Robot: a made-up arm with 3 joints.
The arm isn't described. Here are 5 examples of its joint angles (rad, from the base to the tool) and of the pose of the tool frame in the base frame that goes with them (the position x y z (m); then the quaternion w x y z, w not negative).
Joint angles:
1: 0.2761 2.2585 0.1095
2: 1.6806 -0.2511 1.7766
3: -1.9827 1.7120 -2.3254
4: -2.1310 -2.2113 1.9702
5: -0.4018 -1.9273 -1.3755
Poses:
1: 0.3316 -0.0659 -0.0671 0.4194 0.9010 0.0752 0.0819
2: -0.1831 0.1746 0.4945 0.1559 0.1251 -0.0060 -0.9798
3: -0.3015 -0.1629 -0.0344 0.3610 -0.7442 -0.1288 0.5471
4: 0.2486 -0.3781 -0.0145 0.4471 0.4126 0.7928 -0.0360
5: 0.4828 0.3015 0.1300 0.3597 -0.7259 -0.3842 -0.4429
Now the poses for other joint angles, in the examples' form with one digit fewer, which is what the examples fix.
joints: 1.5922 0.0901 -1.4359
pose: 0.021 0.325 0.486 0.996 0.003 0.045 0.078
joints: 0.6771 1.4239 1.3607
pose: 0.312 -0.047 0.196 0.397 0.616 -0.219 0.645
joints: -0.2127 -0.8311 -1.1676
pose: 0.389 0.226 0.450 0.706 -0.359 -0.186 -0.582
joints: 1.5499 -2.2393 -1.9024
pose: -0.453 0.309 0.044 0.429 0.139 -0.889 -0.076
